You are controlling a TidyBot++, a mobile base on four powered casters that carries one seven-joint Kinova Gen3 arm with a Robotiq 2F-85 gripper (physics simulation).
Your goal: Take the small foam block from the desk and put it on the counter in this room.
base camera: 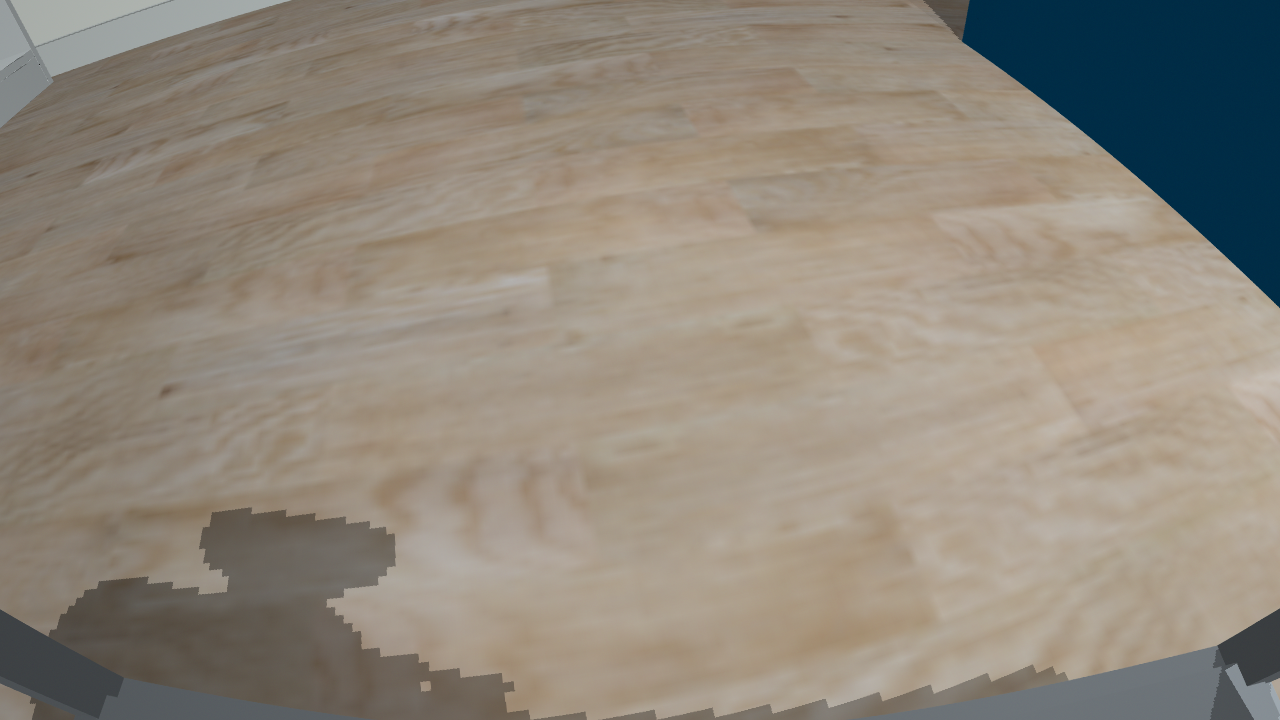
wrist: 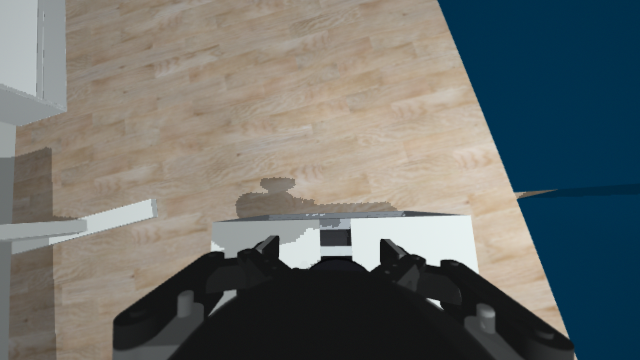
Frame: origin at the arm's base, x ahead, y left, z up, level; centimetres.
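Where they show: gripper, fingertip midpoint: (wrist: 328,248).
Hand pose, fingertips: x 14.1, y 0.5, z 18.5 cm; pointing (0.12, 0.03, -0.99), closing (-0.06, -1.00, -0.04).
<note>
After its pixels a point has its place.
My gripper (wrist: 328,248) {x 14.1, y 0.5, z 18.5 cm} is open and empty in the wrist view, with its two black fingers wide apart above the white top of my base. The foam block, the desk and the counter cannot be made out for certain in either view. The gripper does not show in the base camera view.
Wood floor (base camera: 626,358) {x 42.9, y 2.2, z -39.7 cm} (wrist: 250,100) {x 66.5, y 36.3, z -39.7 cm} lies ahead of my base (wrist: 410,240) {x 10.8, y -13.8, z -1.4 cm}. A dark blue surface (base camera: 1145,107) {x 72.6, y -58.2, z -31.7 cm} (wrist: 560,100) {x 44.3, y -63.7, z -16.6 cm} runs along the right. White furniture (base camera: 161,26) (wrist: 20,50) stands at the far left. A pale bar (wrist: 120,217) juts in at the left in the wrist view.
</note>
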